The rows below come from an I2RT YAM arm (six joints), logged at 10 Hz.
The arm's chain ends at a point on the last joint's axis. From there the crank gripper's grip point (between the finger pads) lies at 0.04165 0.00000 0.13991 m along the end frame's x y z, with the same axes.
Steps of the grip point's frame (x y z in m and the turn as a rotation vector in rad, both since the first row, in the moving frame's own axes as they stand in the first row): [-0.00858 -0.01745 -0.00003 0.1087 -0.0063 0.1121]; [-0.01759 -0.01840 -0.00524 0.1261 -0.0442 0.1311]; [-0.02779 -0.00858 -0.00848 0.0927 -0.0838 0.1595]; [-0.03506 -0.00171 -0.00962 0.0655 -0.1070 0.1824]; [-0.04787 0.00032 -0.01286 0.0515 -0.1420 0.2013]
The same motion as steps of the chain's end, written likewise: [-0.00829 -0.00689 0.00028 0.1087 -0.0063 0.1121]; [-0.01220 -0.00577 -0.00617 0.1261 -0.0442 0.1311]; [-0.01650 -0.00120 -0.01116 0.0927 -0.0838 0.1595]; [-0.02012 0.00135 -0.01319 0.0655 -0.1070 0.1824]; [-0.02768 0.00129 -0.01734 0.0515 -0.1420 0.2013]
